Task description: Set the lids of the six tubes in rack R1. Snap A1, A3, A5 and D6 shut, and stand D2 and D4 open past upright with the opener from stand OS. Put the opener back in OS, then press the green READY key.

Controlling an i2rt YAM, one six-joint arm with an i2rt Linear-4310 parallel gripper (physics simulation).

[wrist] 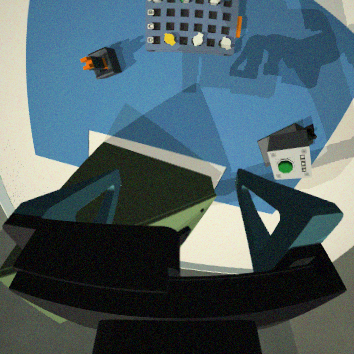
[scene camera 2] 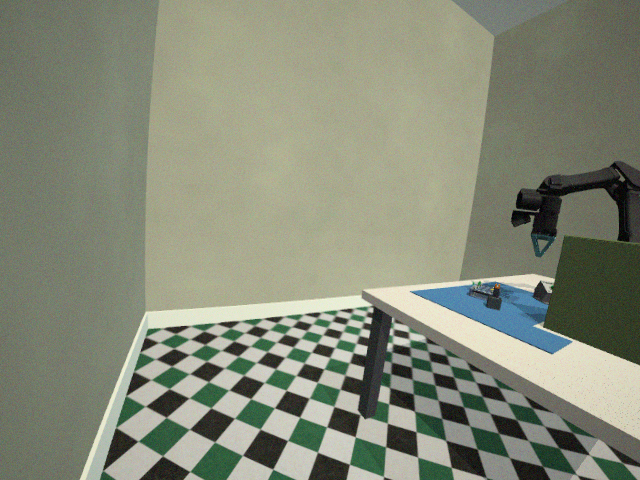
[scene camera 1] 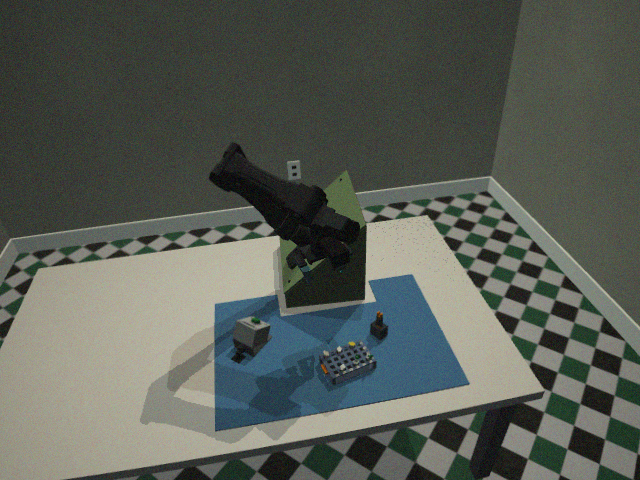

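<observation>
Rack R1 stands on the blue mat, its row A cut off by the top edge of the wrist view. In row D, a yellow lid piece is at D2, a white one at D4 and another white one at D6. Lid angles are too small to tell. The orange-tipped opener stands in stand OS. The green READY key is on a grey box. My gripper is open and empty, high above the table.
A tall dark green block with a sloped light green face stands at the mat's back edge, under and beside my gripper. The grey key box is across the mat from OS. The white table surrounds the mat.
</observation>
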